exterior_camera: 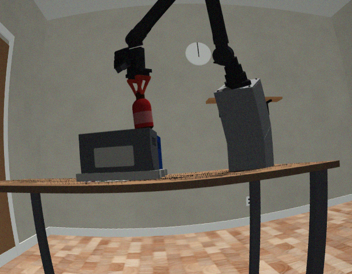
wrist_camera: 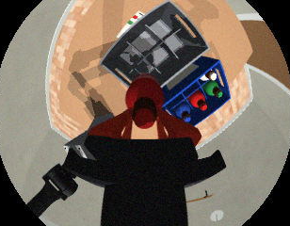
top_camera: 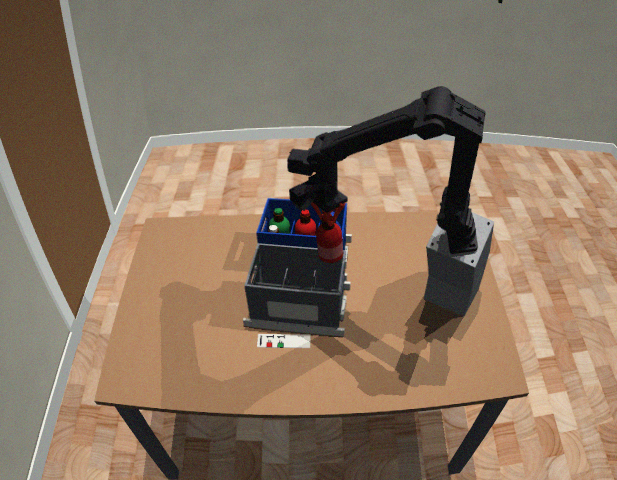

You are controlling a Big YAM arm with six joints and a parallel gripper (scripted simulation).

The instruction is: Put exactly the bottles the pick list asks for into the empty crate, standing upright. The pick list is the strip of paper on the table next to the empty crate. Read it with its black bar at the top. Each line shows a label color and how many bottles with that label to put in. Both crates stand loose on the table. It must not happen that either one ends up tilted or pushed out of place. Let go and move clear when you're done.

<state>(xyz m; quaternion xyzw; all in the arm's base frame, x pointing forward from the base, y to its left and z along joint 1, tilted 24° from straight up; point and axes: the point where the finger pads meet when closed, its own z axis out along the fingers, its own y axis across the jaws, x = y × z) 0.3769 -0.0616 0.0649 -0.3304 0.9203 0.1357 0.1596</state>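
My hand is 10 mm past the red-labelled bottle and 60 mm above it. Also, from my hand: blue-labelled bottle (240 mm to the right, 240 mm below); grey crate (90 mm ahead, 40 mm to the left, 240 mm below); green-labelled bottle (180 mm ahead, 250 mm to the right, 240 mm below).
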